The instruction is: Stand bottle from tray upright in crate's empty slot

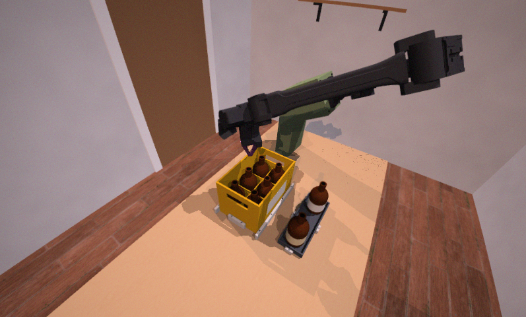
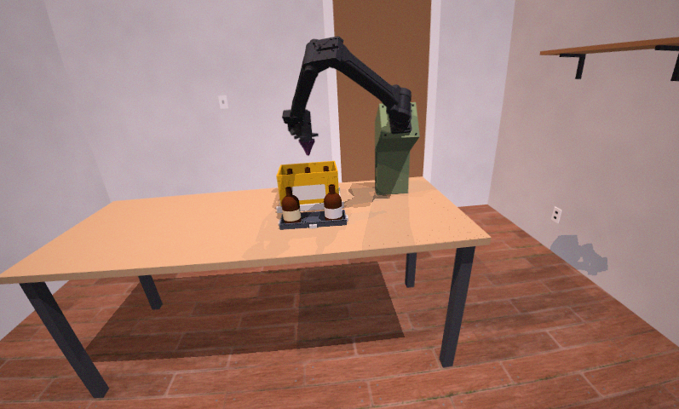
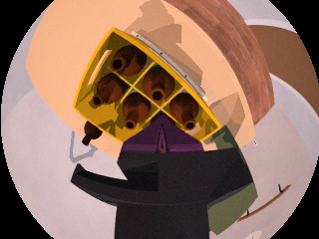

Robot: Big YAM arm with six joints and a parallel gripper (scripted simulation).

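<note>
Now: hand 14 cm above the glass bottle and 1 cm short of it. Round my hand: dark tray: 27 cm to the left, 22 cm below, 2 cm behind; yellow crate: 15 cm below, 4 cm to the left.
</note>
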